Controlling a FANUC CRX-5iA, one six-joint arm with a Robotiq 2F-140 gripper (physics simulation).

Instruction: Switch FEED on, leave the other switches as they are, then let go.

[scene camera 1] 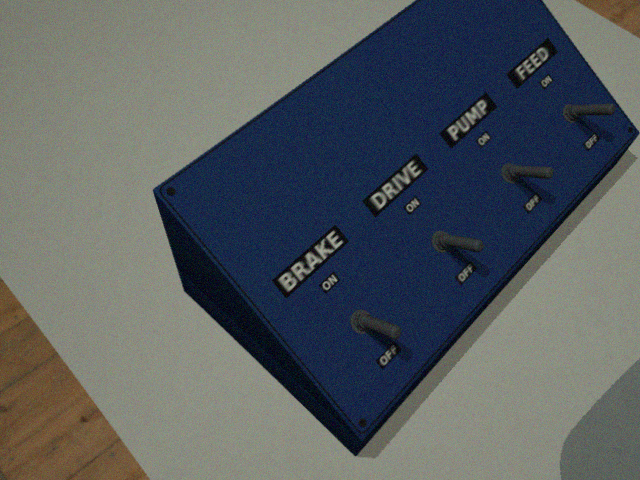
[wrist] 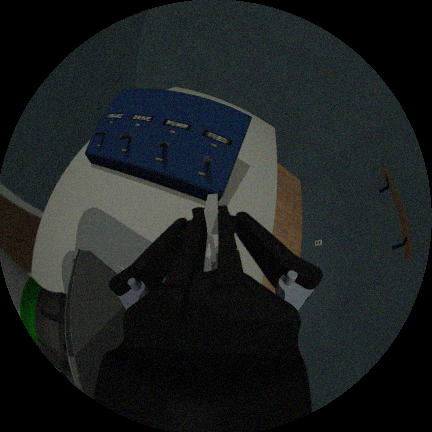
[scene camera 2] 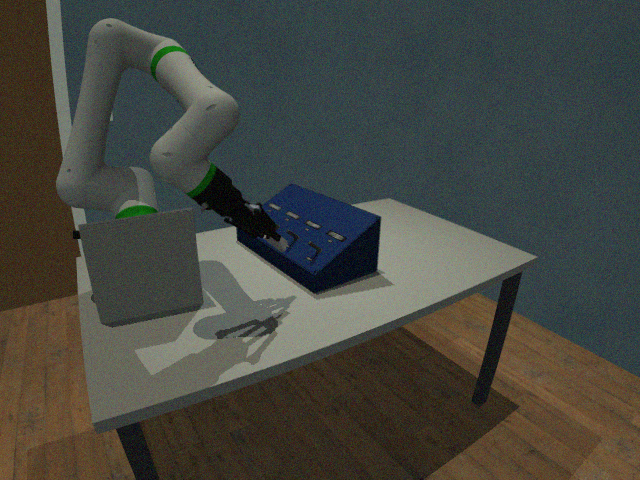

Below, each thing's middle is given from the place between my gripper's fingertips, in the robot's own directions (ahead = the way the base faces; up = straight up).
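Blue sloped switch box (scene camera 1: 330, 204): my hand 70 mm above it, 210 mm short of it, 210 mm to the right of it.
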